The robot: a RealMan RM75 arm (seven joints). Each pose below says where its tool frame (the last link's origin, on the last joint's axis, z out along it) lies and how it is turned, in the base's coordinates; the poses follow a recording.
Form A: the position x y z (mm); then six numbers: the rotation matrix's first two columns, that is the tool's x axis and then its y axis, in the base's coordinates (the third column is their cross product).
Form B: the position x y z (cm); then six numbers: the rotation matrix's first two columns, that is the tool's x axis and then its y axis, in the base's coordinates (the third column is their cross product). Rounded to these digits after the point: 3 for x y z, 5 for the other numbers.
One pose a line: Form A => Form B
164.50 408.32 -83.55 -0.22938 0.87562 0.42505 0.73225 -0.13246 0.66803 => 16.450 40.832 -8.355 -0.22938 0.87562 0.42505 0.73225 -0.13246 0.66803
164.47 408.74 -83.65 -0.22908 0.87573 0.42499 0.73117 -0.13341 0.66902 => 16.447 40.874 -8.365 -0.22908 0.87573 0.42499 0.73117 -0.13341 0.66902
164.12 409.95 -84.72 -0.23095 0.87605 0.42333 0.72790 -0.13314 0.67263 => 16.412 40.995 -8.472 -0.23095 0.87605 0.42333 0.72790 -0.13314 0.67263
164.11 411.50 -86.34 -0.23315 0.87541 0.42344 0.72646 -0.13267 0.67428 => 16.411 41.150 -8.634 -0.23315 0.87541 0.42344 0.72646 -0.13267 0.67428
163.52 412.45 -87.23 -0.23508 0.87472 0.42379 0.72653 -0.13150 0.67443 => 16.352 41.245 -8.723 -0.23508 0.87472 0.42379 0.72653 -0.13150 0.67443
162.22 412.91 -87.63 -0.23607 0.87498 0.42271 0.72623 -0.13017 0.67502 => 16.222 41.291 -8.763 -0.23607 0.87498 0.42271 0.72623 -0.13017 0.67502
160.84 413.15 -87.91 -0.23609 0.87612 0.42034 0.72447 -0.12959 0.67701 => 16.084 41.315 -8.791 -0.23609 0.87612 0.42034 0.72447 -0.12959 0.67701
